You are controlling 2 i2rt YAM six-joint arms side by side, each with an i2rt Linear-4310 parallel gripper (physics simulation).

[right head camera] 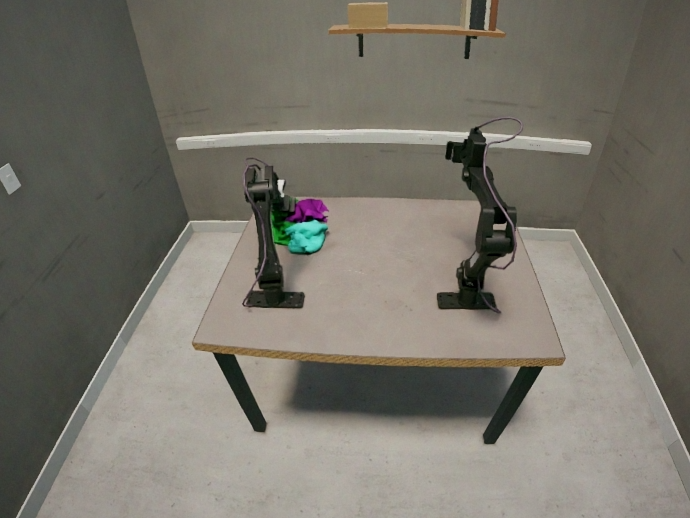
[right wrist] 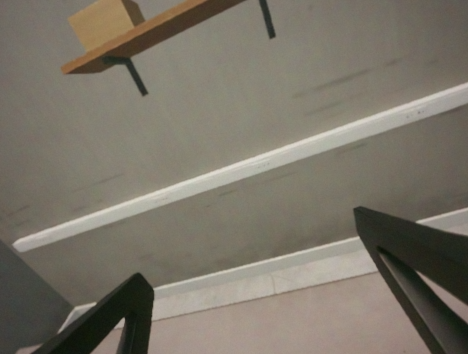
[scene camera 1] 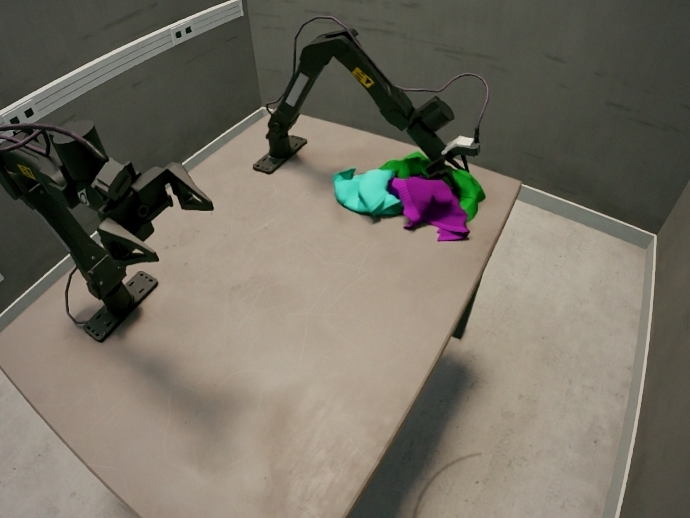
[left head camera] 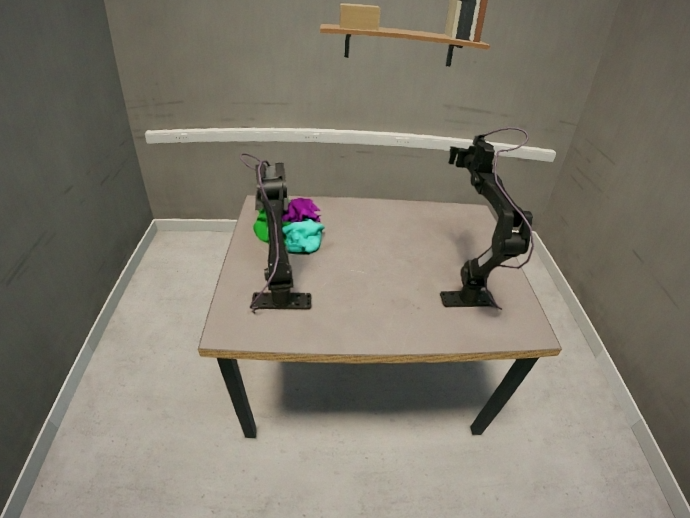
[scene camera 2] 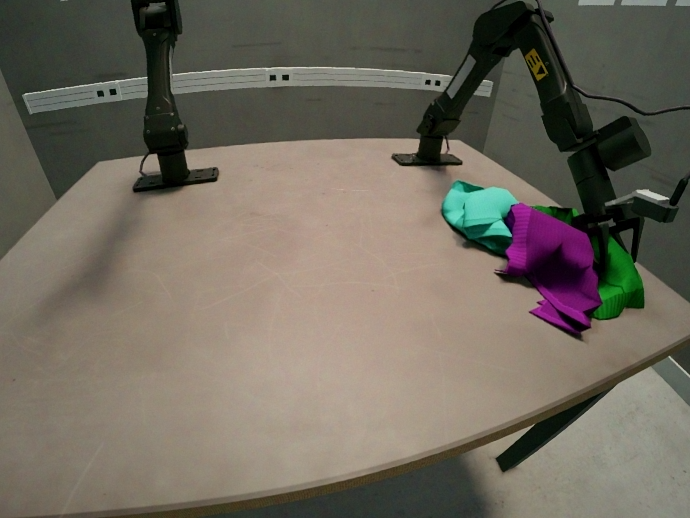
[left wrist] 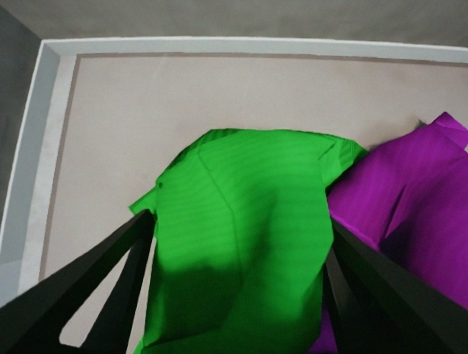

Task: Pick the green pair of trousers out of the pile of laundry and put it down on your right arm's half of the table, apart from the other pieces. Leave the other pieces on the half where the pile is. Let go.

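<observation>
The green trousers (left head camera: 261, 229) (right head camera: 280, 232) (scene camera 1: 471, 192) (scene camera 2: 618, 284) (left wrist: 200, 240) lie crumpled in the pile near the table's far left corner in the head views. A purple piece (left head camera: 301, 209) (right head camera: 308, 210) (scene camera 1: 431, 200) (scene camera 2: 557, 256) (left wrist: 435, 215) lies against and partly over them. A cyan piece (left head camera: 303, 236) (right head camera: 306, 236) (scene camera 1: 367, 192) (scene camera 2: 482, 211) lies beside both. My left gripper (scene camera 1: 450, 173) (scene camera 2: 618, 262) (left wrist: 231, 214) is open, pointing down, its fingers low on either side of a green fold. My right gripper (scene camera 1: 183, 232) (right wrist: 242, 253) is open and empty, raised above the table.
The table (left head camera: 378, 323) (right head camera: 378, 328) (scene camera 1: 278, 334) (scene camera 2: 278, 362) carries both arm bases. Its edge runs close beyond the pile. A wall shelf (left head camera: 401, 35) (right head camera: 418, 30) with a box (left head camera: 359, 16) (right head camera: 367, 15) hangs behind the table.
</observation>
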